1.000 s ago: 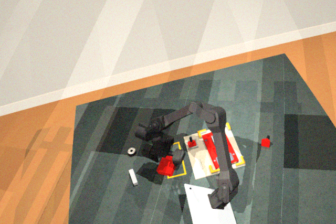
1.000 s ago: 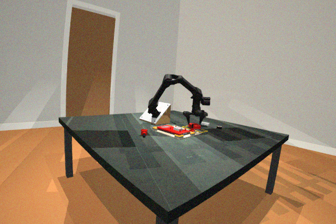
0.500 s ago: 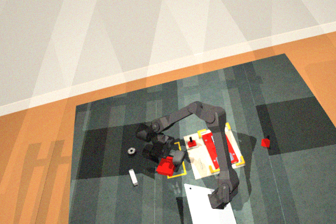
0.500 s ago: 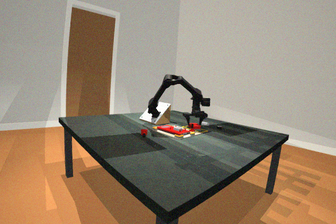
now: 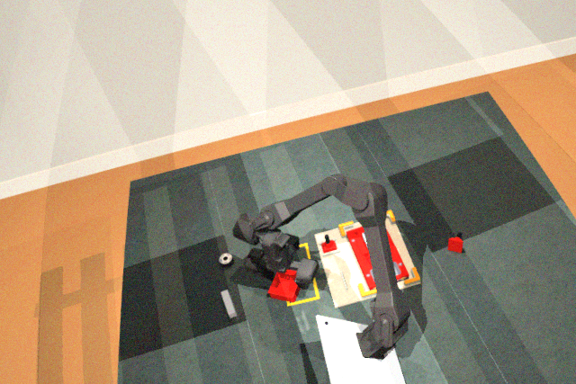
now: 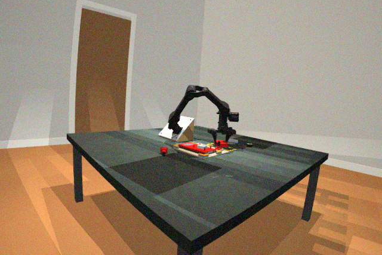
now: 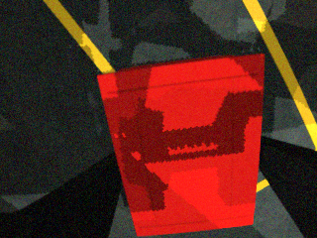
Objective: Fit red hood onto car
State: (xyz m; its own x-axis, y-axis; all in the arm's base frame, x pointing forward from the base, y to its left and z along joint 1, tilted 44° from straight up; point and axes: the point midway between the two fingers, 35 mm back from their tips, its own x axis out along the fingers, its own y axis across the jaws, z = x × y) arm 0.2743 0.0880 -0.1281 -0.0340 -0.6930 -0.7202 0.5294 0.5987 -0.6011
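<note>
Now: the engine block 240 mm to the right of my gripper tip, 50 mm ahead of it and 10 mm above it. The rest, counted from my gripper tip: red hood: 10 mm above; then cream jig plate: 230 mm to the right, 20 mm ahead; then white bar: 160 mm to the left, 10 mm behind.
</note>
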